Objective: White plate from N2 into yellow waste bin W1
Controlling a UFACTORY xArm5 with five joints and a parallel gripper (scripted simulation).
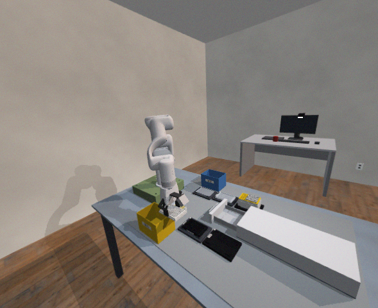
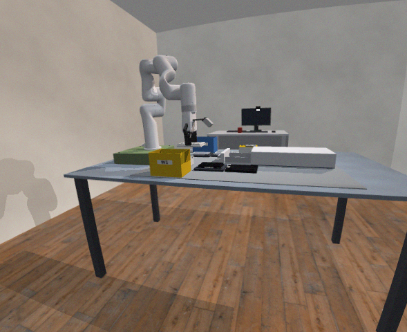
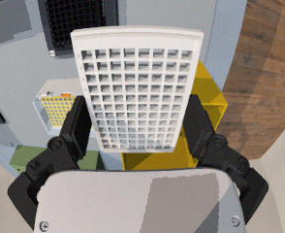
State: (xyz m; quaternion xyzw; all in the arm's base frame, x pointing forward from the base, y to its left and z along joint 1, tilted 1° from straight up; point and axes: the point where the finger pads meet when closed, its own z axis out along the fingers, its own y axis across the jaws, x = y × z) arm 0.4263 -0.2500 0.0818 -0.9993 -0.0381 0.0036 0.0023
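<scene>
Now: the yellow waste bin W1 120 mm below my hand, 100 mm behind it and 50 mm to the right of it. Also, from my hand: black nest: 240 mm ahead, 150 mm below, 110 mm to the left; white plate: 10 mm below; black plate: 140 mm below, 100 mm to the left, 70 mm ahead.
</scene>
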